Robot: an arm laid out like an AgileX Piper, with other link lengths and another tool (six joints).
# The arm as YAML. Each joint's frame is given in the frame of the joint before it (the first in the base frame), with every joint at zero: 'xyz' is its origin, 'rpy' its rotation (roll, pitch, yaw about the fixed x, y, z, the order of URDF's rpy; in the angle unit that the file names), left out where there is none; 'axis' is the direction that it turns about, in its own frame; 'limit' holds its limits. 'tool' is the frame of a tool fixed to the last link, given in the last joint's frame.
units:
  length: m
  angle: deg
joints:
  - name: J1
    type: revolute
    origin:
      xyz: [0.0, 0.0, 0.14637]
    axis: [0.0, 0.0, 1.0]
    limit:
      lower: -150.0
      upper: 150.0
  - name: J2
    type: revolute
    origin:
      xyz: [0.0, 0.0, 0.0]
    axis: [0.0, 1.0, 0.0]
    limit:
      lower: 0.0
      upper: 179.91
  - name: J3
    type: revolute
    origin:
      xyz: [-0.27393, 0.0, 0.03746]
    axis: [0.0, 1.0, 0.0]
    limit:
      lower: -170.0
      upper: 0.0
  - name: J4
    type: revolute
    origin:
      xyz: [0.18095, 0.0, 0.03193]
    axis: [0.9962, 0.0, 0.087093]
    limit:
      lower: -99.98
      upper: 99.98
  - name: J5
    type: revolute
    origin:
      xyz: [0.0, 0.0, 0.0]
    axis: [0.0, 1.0, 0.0]
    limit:
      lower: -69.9
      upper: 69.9
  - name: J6
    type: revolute
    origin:
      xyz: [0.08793, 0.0, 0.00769]
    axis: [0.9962, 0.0, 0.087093]
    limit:
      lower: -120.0
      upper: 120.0
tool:
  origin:
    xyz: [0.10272, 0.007, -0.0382]
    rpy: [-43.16, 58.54, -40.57]
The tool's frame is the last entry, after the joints.
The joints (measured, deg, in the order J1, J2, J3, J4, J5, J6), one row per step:
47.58, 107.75, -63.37, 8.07, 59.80, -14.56
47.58, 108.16, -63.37, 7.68, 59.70, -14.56
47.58, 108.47, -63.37, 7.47, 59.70, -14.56
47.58, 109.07, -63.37, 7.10, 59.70, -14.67
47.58, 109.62, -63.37, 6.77, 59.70, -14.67
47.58, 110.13, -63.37, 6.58, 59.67, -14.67
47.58, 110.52, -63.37, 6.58, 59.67, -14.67
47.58, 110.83, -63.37, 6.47, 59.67, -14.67
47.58, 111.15, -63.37, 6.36, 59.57, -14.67
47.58, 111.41, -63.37, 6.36, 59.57, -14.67
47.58, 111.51, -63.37, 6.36, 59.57, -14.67
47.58, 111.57, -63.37, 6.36, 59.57, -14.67
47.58, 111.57, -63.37, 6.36, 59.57, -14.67
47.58, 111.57, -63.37, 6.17, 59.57, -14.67
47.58, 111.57, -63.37, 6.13, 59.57, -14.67
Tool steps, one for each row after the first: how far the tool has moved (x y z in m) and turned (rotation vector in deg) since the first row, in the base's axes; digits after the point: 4 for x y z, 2 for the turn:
0.0009, -0.0009, -0.0016, -0.44, -0.02, 0.24
0.0013, -0.0015, -0.0027, -0.78, 0.07, 0.37
0.0019, -0.0027, -0.0049, -1.39, 0.27, 0.72
0.0024, -0.0037, -0.0068, -1.96, 0.46, 0.94
0.0027, -0.0043, -0.0086, -2.41, 0.68, 1.06
0.0025, -0.0045, -0.0100, -2.70, 0.95, 1.07
0.0026, -0.0049, -0.0110, -2.98, 1.10, 1.14
0.0029, -0.0052, -0.0123, -3.20, 1.18, 1.21
0.0028, -0.0053, -0.0131, -3.39, 1.36, 1.21
0.0027, -0.0054, -0.0135, -3.46, 1.43, 1.21
0.0027, -0.0054, -0.0137, -3.51, 1.47, 1.21
0.0027, -0.0054, -0.0137, -3.51, 1.47, 1.21
0.0031, -0.0058, -0.0137, -3.60, 1.36, 1.34
0.0032, -0.0059, -0.0137, -3.62, 1.34, 1.37

